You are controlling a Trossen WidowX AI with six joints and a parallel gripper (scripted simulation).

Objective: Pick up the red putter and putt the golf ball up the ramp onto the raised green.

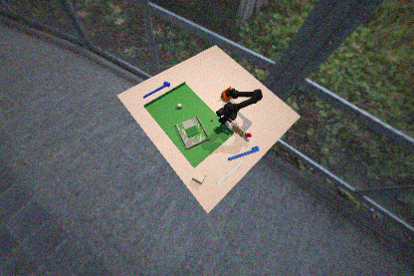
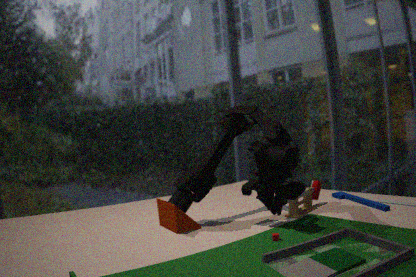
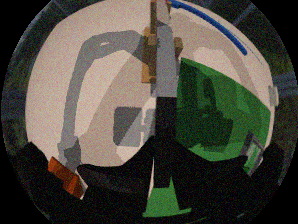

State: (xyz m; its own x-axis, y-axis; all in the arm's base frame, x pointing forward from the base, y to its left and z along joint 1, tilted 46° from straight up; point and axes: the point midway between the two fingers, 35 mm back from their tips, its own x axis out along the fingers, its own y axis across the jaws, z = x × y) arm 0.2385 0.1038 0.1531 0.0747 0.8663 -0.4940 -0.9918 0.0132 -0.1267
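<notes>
Right now the red marker is 9 cm ahead of my gripper tip, 11 cm to the right of it and 2 cm below it. From my gripper tip the other things lie so: green mat: 24 cm ahead, 26 cm to the right, 3 cm below; wooden stand: 1 cm behind, 13 cm to the left; white stick: 32 cm ahead, 32 cm to the left, 3 cm below.
</notes>
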